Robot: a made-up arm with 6 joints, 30 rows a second.
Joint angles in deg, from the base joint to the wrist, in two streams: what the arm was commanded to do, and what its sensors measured. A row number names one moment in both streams.
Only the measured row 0 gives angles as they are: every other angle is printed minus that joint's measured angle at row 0.
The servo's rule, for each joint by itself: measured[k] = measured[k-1] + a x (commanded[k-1-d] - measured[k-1]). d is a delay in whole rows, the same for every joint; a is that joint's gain. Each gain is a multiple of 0.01, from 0.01 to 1. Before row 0 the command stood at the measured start. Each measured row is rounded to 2 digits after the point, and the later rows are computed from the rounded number. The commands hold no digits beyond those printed.
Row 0, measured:
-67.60, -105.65, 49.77, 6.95, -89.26, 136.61
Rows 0 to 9, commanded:
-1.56, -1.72, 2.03, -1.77, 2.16, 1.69
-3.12, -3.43, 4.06, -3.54, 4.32, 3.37
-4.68, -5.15, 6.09, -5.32, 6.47, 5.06
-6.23, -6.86, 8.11, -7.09, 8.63, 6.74
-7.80, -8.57, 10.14, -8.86, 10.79, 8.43
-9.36, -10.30, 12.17, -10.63, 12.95, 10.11
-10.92, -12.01, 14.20, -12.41, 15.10, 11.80
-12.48, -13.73, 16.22, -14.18, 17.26, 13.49
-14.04, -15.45, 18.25, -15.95, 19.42, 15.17
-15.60, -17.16, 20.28, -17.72, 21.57, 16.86
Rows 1 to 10, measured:
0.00, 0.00, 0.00, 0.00, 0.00, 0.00
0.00, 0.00, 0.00, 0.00, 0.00, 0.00
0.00, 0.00, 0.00, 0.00, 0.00, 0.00
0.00, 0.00, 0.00, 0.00, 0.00, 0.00
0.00, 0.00, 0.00, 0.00, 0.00, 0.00
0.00, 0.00, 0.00, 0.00, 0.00, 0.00
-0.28, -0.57, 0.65, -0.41, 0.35, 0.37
-0.79, -1.51, 1.74, -1.13, 0.99, 1.03
-1.49, -2.71, 3.13, -2.09, 1.87, 1.92
-2.34, -4.08, 4.72, -3.24, 2.95, 2.98
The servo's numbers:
d 6
a 0.18 0.33 0.32 0.23 0.16 0.22

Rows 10 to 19, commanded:
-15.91, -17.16, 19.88, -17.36, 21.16, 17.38
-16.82, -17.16, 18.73, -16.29, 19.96, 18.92
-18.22, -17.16, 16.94, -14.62, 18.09, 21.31
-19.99, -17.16, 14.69, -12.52, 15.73, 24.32
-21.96, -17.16, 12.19, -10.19, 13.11, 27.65
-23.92, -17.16, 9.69, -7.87, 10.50, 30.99
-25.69, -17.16, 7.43, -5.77, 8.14, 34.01
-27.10, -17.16, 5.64, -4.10, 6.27, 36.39
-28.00, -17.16, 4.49, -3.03, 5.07, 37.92
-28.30, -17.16, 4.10, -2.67, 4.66, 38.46
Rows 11 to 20, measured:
-3.32, -5.56, 6.45, -4.53, 4.20, 4.18
-4.41, -7.12, 8.28, -5.93, 5.60, 5.48
-5.58, -8.73, 10.17, -7.42, 7.12, 6.87
-6.82, -10.38, 12.11, -8.97, 8.74, 8.33
-8.12, -12.05, 14.07, -10.58, 10.45, 9.83
-9.47, -13.74, 16.06, -12.22, 12.23, 11.38
-10.63, -14.87, 17.28, -13.40, 13.66, 12.70
-11.74, -15.63, 17.74, -14.06, 14.67, 14.07
-12.91, -16.13, 17.48, -14.19, 15.22, 15.66
-14.18, -16.47, 16.59, -13.81, 15.30, 17.57

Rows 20 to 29, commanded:
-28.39, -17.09, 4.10, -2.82, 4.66, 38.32
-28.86, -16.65, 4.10, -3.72, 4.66, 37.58
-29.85, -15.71, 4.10, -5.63, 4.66, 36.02
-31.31, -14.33, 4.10, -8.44, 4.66, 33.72
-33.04, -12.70, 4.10, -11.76, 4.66, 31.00
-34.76, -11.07, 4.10, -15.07, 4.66, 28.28
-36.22, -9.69, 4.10, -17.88, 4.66, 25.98
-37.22, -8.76, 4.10, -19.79, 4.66, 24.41
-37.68, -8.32, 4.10, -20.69, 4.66, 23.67
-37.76, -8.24, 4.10, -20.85, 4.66, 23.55
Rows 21 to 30, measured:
-15.58, -16.70, 15.18, -12.98, 14.95, 19.79
-17.08, -16.85, 13.42, -11.80, 14.24, 22.25
-18.63, -16.95, 11.50, -10.41, 13.26, 24.84
-20.15, -17.02, 9.62, -8.96, 12.14, 27.38
-21.56, -17.07, 7.98, -7.60, 11.01, 29.70
-22.77, -17.10, 6.74, -6.47, 9.99, 31.63
-23.78, -17.10, 5.90, -5.63, 9.14, 33.10
-24.69, -16.95, 5.32, -5.19, 8.42, 34.09
-25.62, -16.54, 4.93, -5.29, 7.82, 34.51
-26.64, -15.81, 4.66, -6.01, 7.31, 34.34

